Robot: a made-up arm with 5 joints.
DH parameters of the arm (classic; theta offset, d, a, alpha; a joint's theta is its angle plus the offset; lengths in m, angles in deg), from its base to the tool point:
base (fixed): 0 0 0.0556 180
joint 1: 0 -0.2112 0.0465 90
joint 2: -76.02 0 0.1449 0
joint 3: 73.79 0 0.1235 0
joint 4: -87.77 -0.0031 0 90
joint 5: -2.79 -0.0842 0 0
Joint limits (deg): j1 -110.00..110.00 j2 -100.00..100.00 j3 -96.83..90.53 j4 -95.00..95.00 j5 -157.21..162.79
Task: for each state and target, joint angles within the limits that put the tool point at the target. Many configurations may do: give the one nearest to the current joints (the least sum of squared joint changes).
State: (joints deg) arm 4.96 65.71 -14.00 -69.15 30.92
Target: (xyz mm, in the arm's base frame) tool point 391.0 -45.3 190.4
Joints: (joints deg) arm 7.17 60.18 -6.31 -79.54 30.92
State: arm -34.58 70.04 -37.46 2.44 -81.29
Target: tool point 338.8 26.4 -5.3
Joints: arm -5.95 89.32 -28.23 5.80 -81.29
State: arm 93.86 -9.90 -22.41 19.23 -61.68
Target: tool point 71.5 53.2 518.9
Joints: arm 109.84 -58.65 -37.23 17.78 -61.68
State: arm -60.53 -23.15 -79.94 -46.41 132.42
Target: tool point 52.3 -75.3 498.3
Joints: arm -85.13 -16.59 -87.38 -59.65 132.42
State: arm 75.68 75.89 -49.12 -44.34 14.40
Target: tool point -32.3 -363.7 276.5
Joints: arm 103.11 65.47 -55.25 -51.89 14.40
